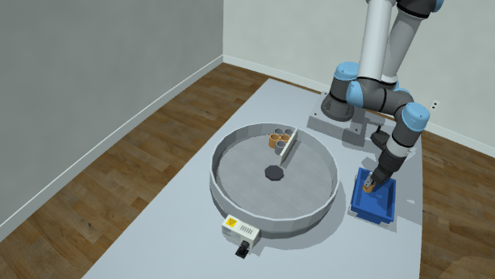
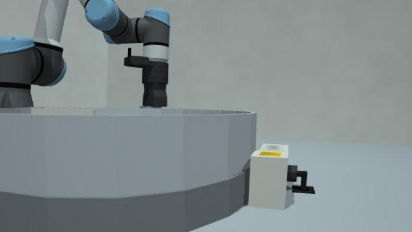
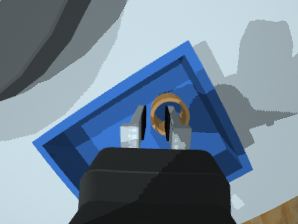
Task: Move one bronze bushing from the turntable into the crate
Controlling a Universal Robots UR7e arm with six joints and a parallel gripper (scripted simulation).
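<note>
Now: hand 40 mm short of the blue crate, 30 mm to the right of it and 30 mm above it. From my hand the other things lie so: round grey turntable 330 mm to the right, 90 mm ahead, 10 mm below.
</note>
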